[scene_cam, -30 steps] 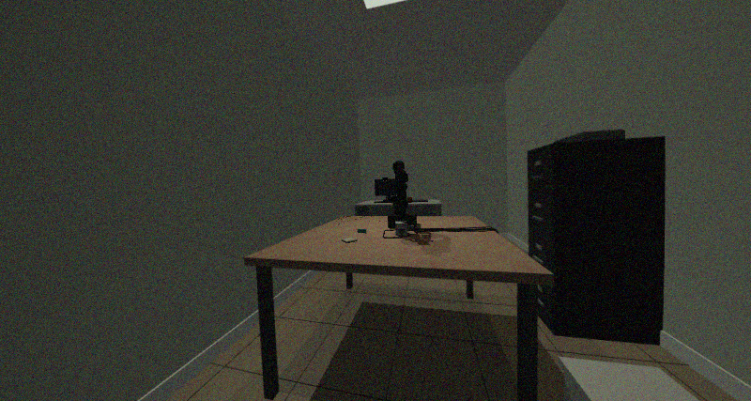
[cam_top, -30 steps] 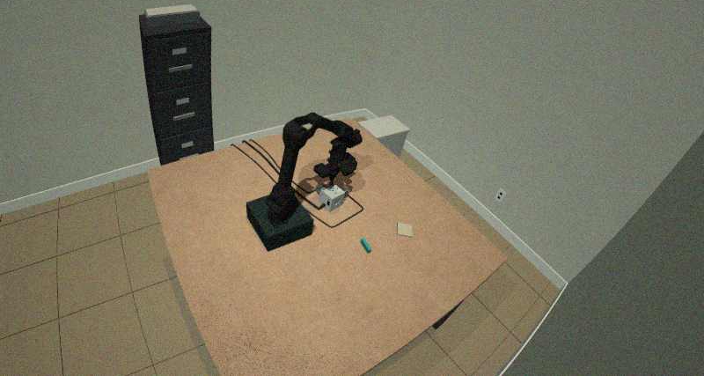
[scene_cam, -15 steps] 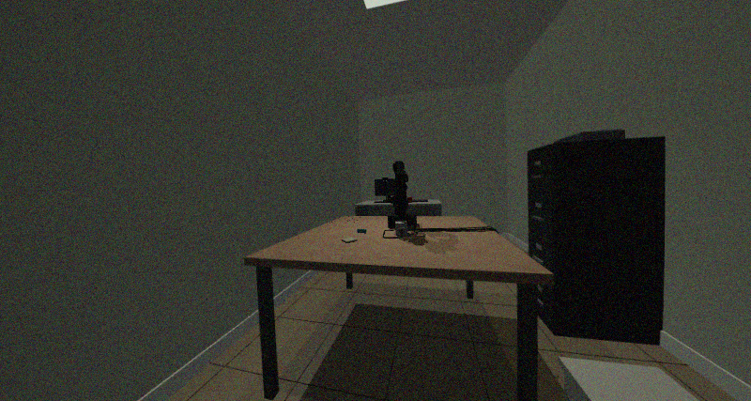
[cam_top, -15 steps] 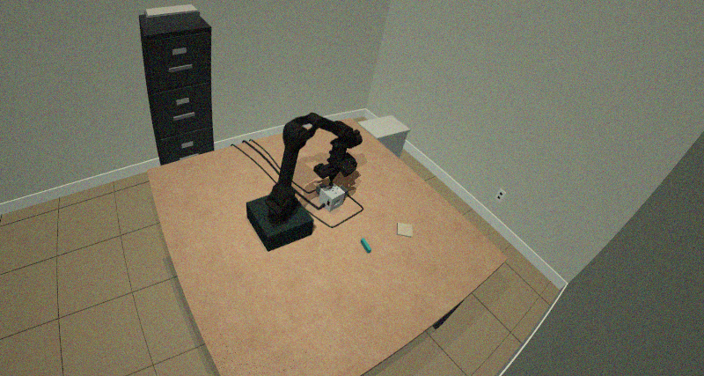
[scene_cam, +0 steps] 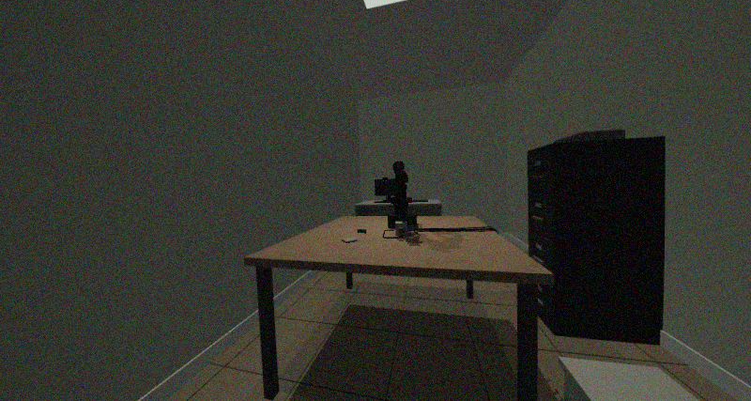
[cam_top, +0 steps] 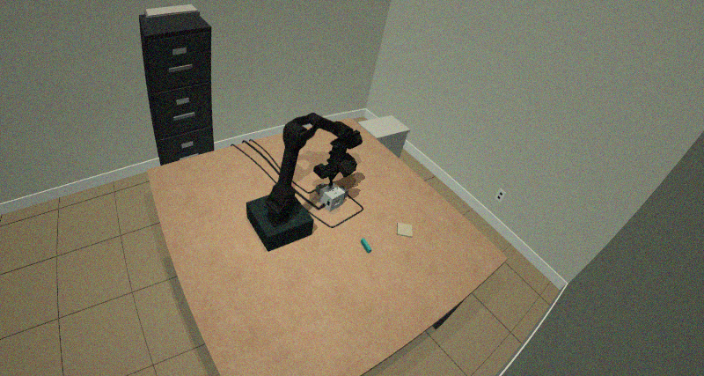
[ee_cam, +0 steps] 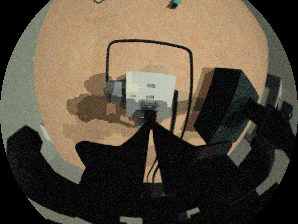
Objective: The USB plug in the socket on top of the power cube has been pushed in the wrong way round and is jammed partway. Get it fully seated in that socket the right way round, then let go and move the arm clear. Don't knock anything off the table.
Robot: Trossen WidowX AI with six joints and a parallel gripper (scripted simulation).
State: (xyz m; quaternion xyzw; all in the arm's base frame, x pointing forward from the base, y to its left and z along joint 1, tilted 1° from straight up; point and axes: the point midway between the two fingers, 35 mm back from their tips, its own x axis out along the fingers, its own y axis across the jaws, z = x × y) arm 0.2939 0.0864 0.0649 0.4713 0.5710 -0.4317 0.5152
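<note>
The dark USB plug lies 20 mm below my gripper tip. Also, from my gripper tip: flat beige pad: 300 mm to the right, 220 mm ahead, 120 mm below; teal marker: 300 mm to the right, 110 mm below.
</note>
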